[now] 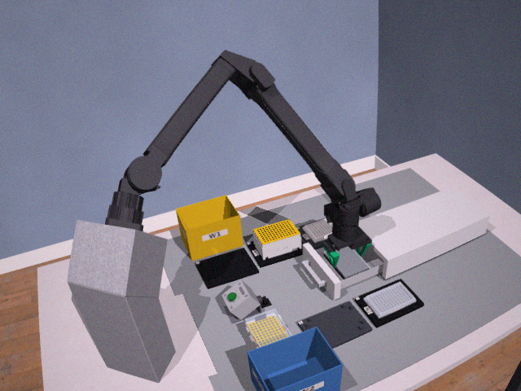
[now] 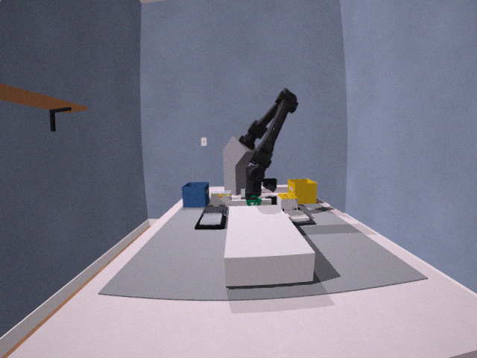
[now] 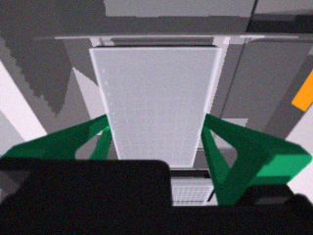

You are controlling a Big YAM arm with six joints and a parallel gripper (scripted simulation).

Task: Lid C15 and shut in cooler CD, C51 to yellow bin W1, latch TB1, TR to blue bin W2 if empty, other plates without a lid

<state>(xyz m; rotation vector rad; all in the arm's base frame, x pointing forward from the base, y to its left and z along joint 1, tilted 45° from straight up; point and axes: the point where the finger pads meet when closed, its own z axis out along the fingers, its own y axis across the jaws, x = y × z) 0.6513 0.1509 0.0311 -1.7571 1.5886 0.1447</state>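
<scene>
My hand is right at the clear plate lid. The rest, counted from my hand: black plate right at my hand; white cooler CD 160 mm ahead, 40 mm to the left, 10 mm below; cooler drawer 40 mm ahead, 10 mm to the left, 20 mm below.
</scene>
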